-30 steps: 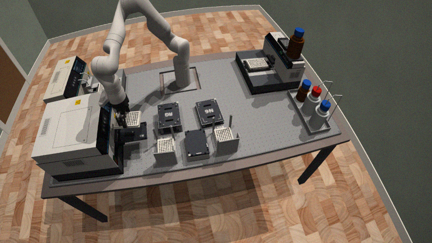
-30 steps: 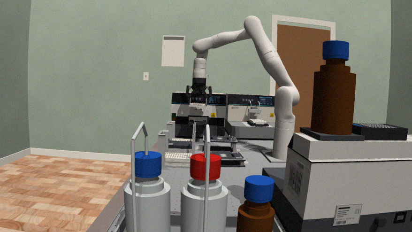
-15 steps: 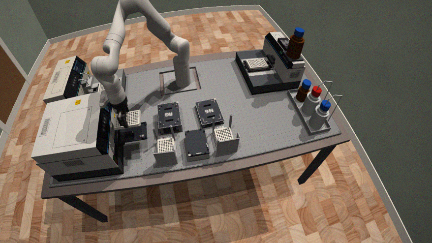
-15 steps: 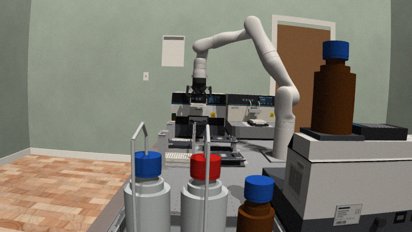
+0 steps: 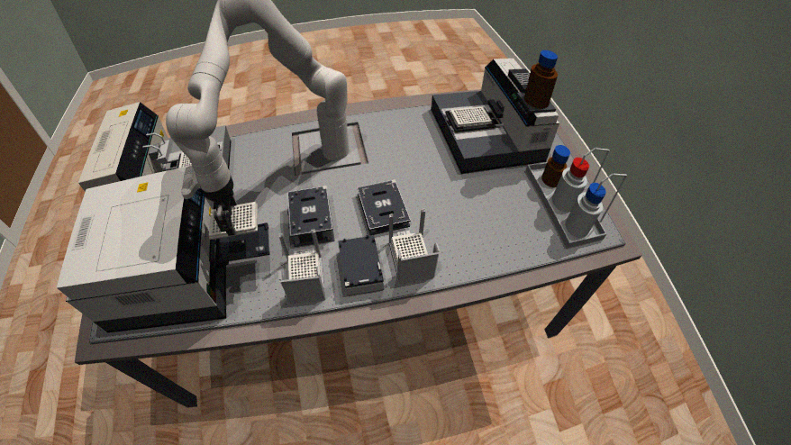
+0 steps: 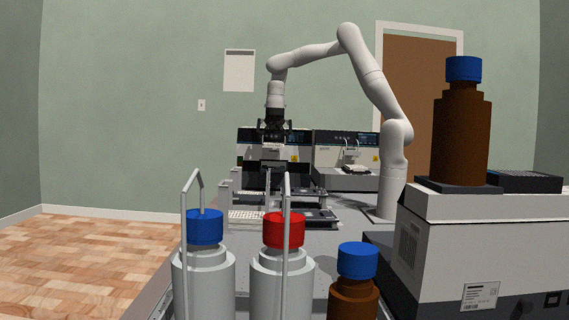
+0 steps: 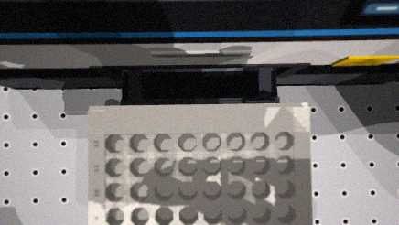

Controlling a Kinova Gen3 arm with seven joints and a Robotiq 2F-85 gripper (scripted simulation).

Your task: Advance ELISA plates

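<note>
Right now the dark reader tray is 11 cm below my hand. The rest, counted from my hand: regrip nest RG (18 cm to the left, 16 cm below, 12 cm behind); then reader housing (29 cm to the right, 2 cm above, 1 cm ahead); then washer nest (38 cm behind, 20 cm to the right, 12 cm below).
</note>
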